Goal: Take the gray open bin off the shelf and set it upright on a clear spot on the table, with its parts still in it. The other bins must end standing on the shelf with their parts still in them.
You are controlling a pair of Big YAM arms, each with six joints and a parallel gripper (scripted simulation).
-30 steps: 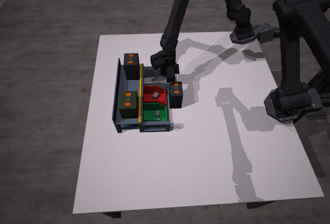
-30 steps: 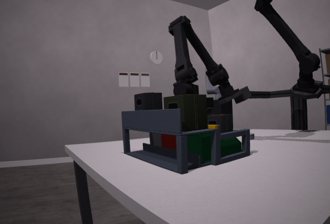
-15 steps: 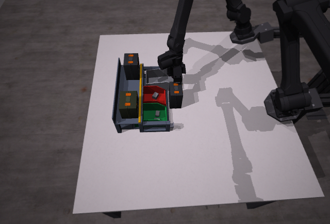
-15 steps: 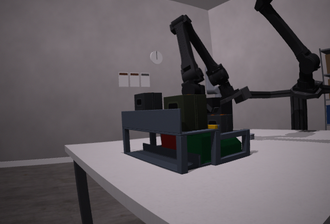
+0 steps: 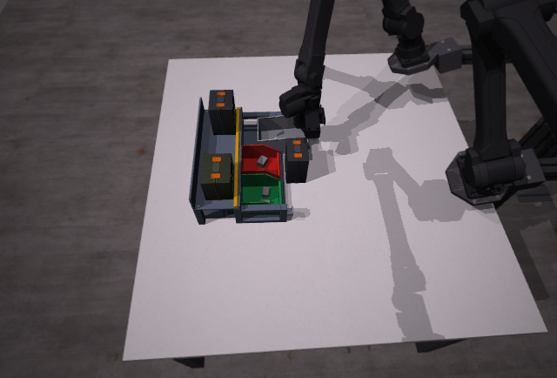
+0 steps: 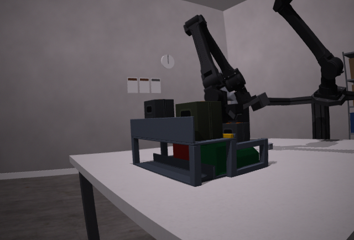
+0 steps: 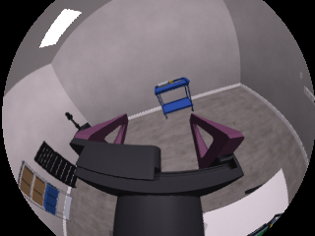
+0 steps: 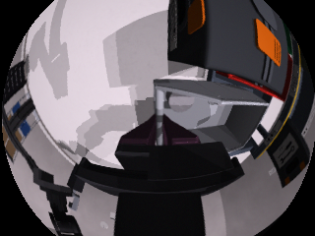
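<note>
My right hand is 80 mm short of the gray bin and 10 mm to the left of it. From my right hand the other things lie so: green bin (210 mm ahead, 200 mm to the left, 20 mm below); then red bin (200 mm ahead, 90 mm to the left, 20 mm below); then shelf (220 mm ahead, 80 mm to the left, 10 mm above).
</note>
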